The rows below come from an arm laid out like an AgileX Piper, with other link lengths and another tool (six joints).
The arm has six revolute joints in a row. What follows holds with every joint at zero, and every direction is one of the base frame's.
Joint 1 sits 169.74 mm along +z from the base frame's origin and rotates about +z.
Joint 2 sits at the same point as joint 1 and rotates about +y.
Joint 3 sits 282.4 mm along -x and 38.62 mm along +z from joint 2 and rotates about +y.
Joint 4 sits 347.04 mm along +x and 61.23 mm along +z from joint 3 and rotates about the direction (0.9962, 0, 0.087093).
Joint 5 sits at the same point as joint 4 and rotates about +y.
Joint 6 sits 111.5 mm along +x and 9.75 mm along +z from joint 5 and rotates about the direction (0.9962, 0, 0.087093).
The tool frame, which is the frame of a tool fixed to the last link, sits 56.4 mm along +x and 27 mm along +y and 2.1 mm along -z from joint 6; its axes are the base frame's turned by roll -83.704, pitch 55.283 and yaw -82.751 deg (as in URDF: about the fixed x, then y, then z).
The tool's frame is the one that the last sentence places.
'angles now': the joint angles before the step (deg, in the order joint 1, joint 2, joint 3, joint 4, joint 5, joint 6). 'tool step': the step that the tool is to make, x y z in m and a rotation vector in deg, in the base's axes. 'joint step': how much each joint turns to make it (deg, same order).
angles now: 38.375 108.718 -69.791 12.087 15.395 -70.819
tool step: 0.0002 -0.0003 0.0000 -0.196 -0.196 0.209
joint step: 0.001 -0.011 0.010 -0.253 -0.026 -0.095
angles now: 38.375 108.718 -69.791 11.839 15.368 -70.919
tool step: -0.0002 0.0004 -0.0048 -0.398 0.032 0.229
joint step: 0.107 0.569 -0.008 -0.323 -0.296 0.013
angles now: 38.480 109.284 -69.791 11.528 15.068 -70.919
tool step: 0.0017 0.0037 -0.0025 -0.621 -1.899 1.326
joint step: 0.515 0.595 -0.141 -1.824 -1.573 -0.013
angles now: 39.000 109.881 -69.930 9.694 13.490 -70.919
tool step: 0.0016 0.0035 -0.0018 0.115 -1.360 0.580
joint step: 0.350 0.485 -0.048 -0.757 -1.585 -0.005
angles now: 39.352 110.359 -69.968 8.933 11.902 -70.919
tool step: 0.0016 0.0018 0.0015 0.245 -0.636 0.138
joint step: 0.088 0.094 -0.224 -0.218 -0.523 0.014
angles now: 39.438 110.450 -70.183 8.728 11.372 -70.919
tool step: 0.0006 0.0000 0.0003 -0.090 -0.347 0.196
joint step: 0.000 -0.003 0.003 -0.228 -0.210 -0.125
